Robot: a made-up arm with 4 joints.
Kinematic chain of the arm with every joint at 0, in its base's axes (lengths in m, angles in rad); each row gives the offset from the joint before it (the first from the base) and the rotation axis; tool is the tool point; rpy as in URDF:
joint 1: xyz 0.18 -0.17 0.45 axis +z
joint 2: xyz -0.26 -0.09 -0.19 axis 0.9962 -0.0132 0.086
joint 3: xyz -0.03 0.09 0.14 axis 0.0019 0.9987 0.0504
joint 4: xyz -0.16 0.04 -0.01 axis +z
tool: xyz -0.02 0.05 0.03 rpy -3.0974 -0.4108 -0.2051
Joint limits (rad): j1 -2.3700..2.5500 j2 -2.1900..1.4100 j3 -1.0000..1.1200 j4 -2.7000..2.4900
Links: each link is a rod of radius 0.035 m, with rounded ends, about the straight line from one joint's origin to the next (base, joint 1, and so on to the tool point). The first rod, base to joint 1, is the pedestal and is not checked.
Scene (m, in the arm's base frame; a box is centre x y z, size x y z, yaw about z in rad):
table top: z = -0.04
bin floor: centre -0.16 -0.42 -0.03 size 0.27 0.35 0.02 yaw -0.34
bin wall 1: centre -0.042 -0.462 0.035 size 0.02 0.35 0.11 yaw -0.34
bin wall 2: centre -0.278 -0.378 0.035 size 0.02 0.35 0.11 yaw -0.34
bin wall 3: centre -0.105 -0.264 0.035 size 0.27 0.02 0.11 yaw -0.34
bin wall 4: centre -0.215 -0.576 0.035 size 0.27 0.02 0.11 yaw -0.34
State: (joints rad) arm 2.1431 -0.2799 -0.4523 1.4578
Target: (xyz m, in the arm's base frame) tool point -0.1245 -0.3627 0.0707
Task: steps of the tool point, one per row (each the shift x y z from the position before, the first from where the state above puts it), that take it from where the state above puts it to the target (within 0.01 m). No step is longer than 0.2 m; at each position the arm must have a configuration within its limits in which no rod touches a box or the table.
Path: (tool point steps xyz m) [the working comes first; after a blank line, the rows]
Joints at the target: 0.4810 -1.5098 -1.0000 -0.8200
Straight joint move there: touches bin wall 1.

1: -0.1464 -0.0371 -0.0275
2: -0.1498 0.0169 -0.0228
3: -0.1317 0.0670 -0.0161
4: -0.0967 0.1046 -0.0083
5: -0.0157 0.0347 -0.0392
6: -0.0042 0.0276 -0.0368
7: 0.0038 0.0185 -0.0313
8: 0.0075 0.0091 -0.0234
9: 0.0073 0.0009 -0.0139

